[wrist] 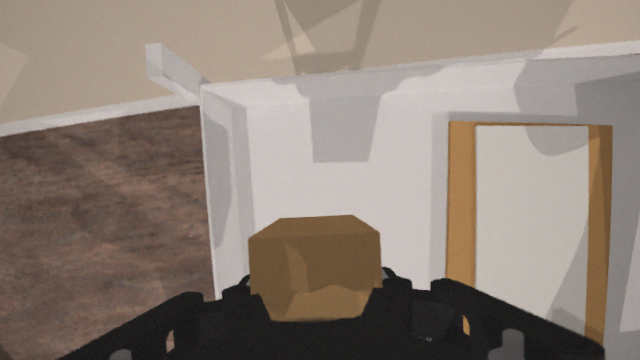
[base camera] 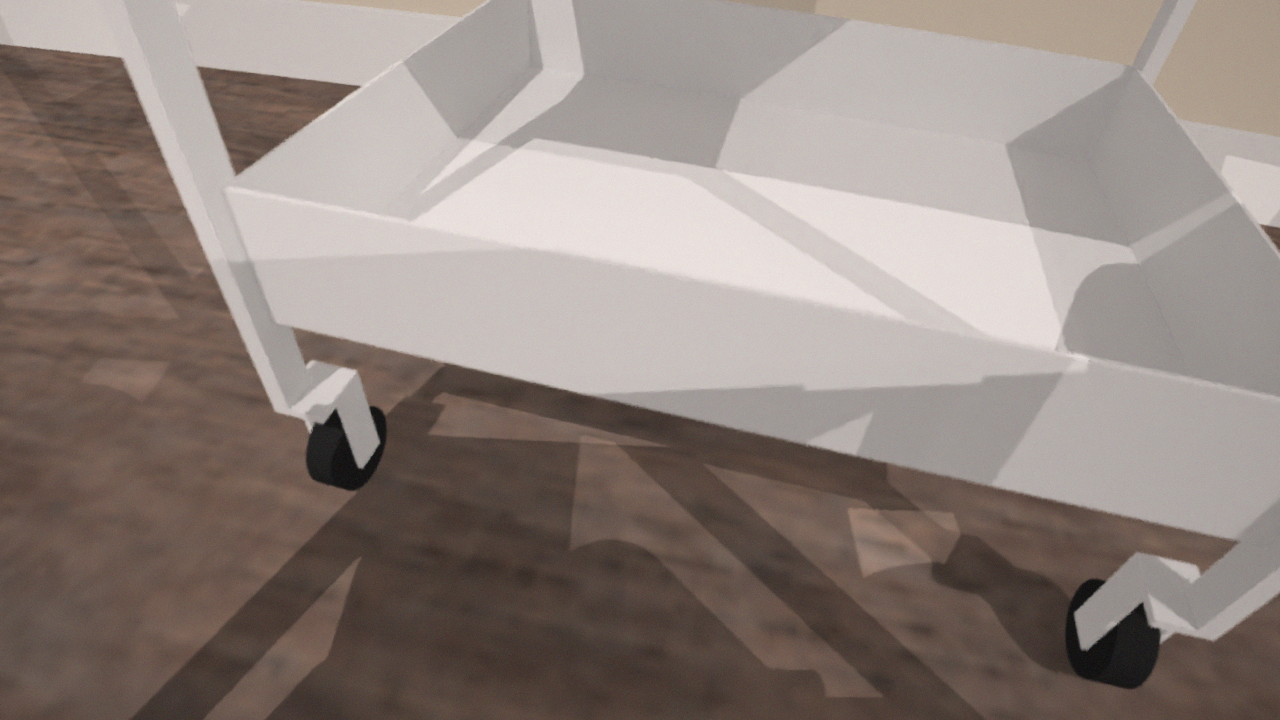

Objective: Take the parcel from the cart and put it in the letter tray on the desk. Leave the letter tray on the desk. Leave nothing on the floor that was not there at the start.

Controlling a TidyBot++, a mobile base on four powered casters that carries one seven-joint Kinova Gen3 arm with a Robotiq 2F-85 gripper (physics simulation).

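Places are measured from the arm's base along level axes (x ahead, y left, z up), in metres.
Where they show: gripper, fingertip midpoint: (wrist: 318, 279).
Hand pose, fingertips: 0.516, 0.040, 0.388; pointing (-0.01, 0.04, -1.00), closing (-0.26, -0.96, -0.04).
After its pixels a point has its place, as x, y, z.
The parcel, a small brown box (wrist: 315, 260) {0.540, 0.031, 0.440}, is between the fingers of my gripper (wrist: 318, 279) {0.516, 0.040, 0.388} at the lower middle of the wrist view. The gripper is shut on it and holds it above the cart's white upper tray (wrist: 285, 165) {0.591, 0.052, 0.266}; the parcel's underside is hidden. The base camera shows the lower part of the cart (base camera: 626, 313) {0.304, 0.001, -0.217}, with its white lower tray and black caster wheels. The gripper and the parcel do not show in the base camera. The desk and the letter tray do not show in either view.
An orange-edged object (wrist: 461, 200) {0.509, -0.096, 0.276} with a pale middle lies in the cart's upper tray, right of the parcel. A cart post (base camera: 179, 161) {0.335, 0.171, -0.180} rises at the left. A caster wheel (base camera: 1112, 634) {0.249, -0.240, -0.354} stands at the lower right. A beige wall (wrist: 100, 50) {0.941, 0.363, 0.009} is behind the cart, above brown wood floor (wrist: 100, 225) {0.648, 0.803, -0.396}.
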